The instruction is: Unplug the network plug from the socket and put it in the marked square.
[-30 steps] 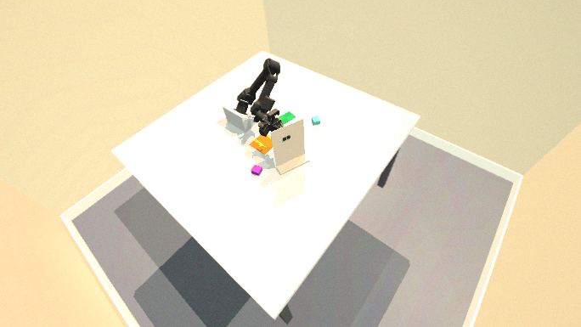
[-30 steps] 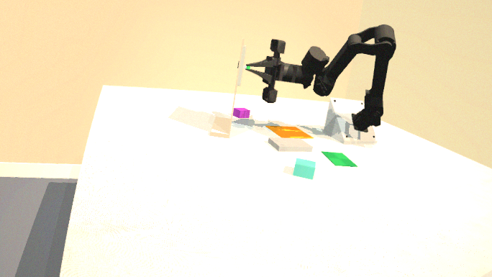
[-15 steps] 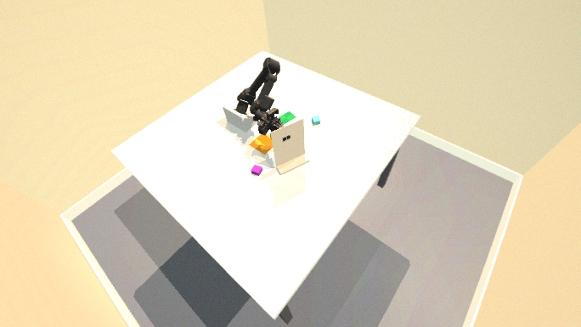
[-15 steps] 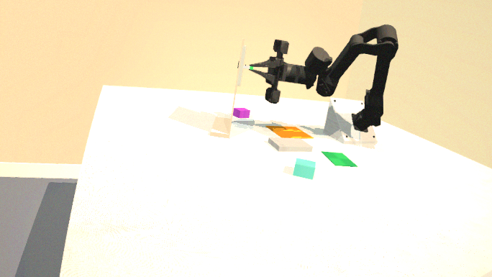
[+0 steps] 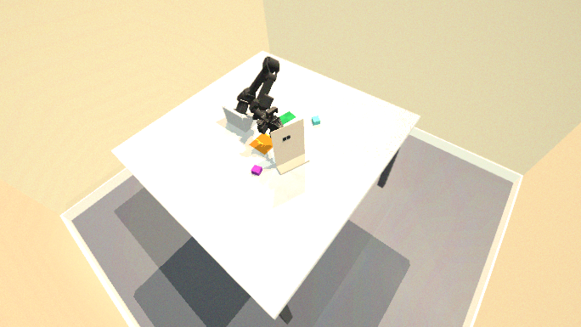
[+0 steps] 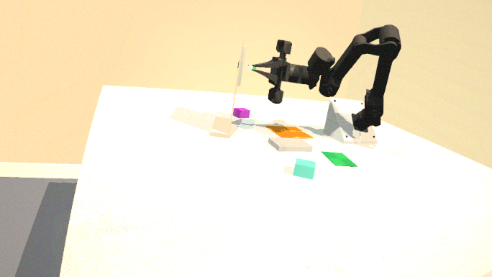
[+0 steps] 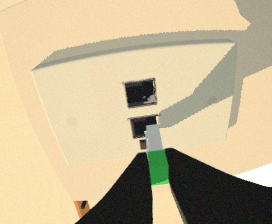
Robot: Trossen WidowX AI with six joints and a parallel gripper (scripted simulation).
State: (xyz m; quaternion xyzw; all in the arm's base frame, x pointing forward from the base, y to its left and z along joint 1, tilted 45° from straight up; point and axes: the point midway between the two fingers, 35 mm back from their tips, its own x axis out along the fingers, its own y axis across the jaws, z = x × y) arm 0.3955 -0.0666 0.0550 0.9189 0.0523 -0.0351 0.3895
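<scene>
Now: the orange square 170 mm behind my gripper tip, 20 mm to the right of it and 190 mm below it. The rest, counted from my gripper tip: beige panel (40 mm ahead, 20 mm to the right, 70 mm below); then network plug (right at my gripper tip).
</scene>
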